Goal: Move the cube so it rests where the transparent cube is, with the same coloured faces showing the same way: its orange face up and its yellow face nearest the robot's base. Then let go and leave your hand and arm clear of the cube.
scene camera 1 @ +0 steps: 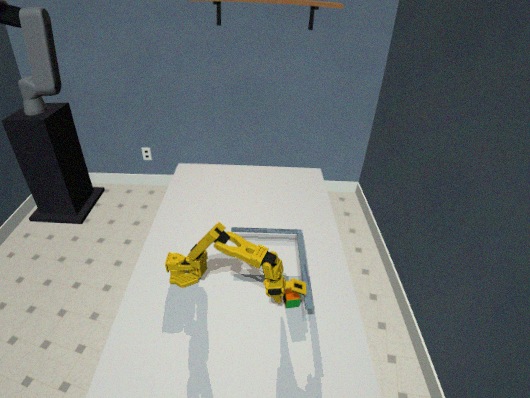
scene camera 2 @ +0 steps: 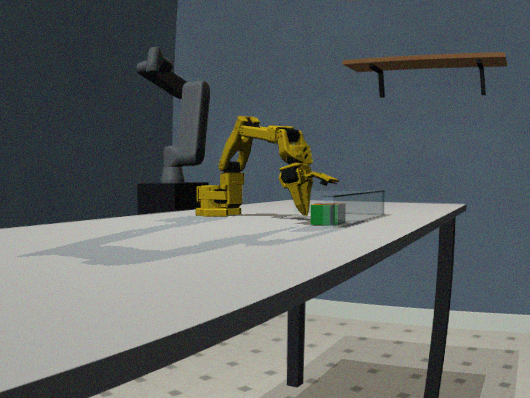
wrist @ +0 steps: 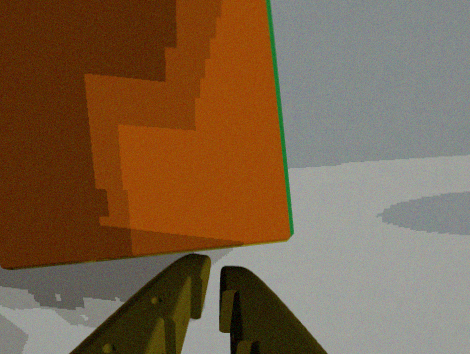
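Pixels of known places: hand, tool point: [scene camera 1: 279,300] [scene camera 2: 305,213] [wrist: 207,279]; arm's base, link origin: [scene camera 1: 192,274] [scene camera 2: 225,215].
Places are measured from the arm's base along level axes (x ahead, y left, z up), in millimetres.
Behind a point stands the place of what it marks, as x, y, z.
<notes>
The cube [scene camera 1: 292,303] @(305, -114, 22) [scene camera 2: 319,215] @(305, -114, 19) [wrist: 225,175] @(296, -108, 40) sits on the table with its orange face up. A green face points toward the front in both scene views. In the wrist view a thin yellow edge runs along its side nearest the jaws. The transparent cube [scene camera 2: 341,213] @(353, -118, 25) shows as a pale grey block at the cube's right in scene camera 2, overlapping it in view; how far they overlap is hard to tell. My gripper [scene camera 1: 278,301] [scene camera 2: 305,215] [wrist: 215,263] @(269, -104, 21) is shut and empty, its tips low beside the cube on the robot's base side.
A low see-through wall with a blue-grey top edge [scene camera 1: 303,265] @(342, -2, 60) [scene camera 2: 384,202] runs just beyond the cube, and another [scene camera 1: 267,230] @(235, 151, 60) runs along the back. The yellow base [scene camera 1: 185,272] @(-16, -14, 18) [scene camera 2: 218,205] @(-31, 14, 22) stands at the left. A grey arm stands on a black pedestal [scene camera 1: 50,160] away from the table.
</notes>
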